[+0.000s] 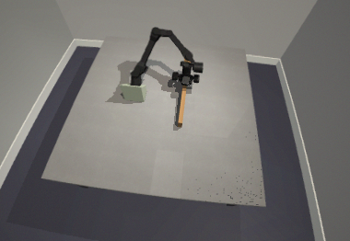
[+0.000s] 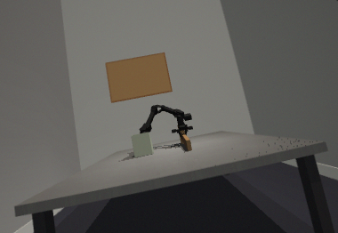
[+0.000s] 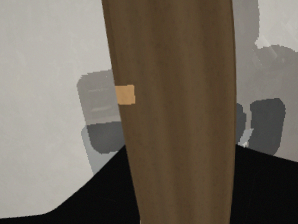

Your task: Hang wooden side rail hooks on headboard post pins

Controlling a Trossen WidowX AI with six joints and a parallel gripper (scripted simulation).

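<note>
My gripper tip is 10 mm short of the wooden headboard post, 110 mm to the right of it and 40 mm below it.
</note>
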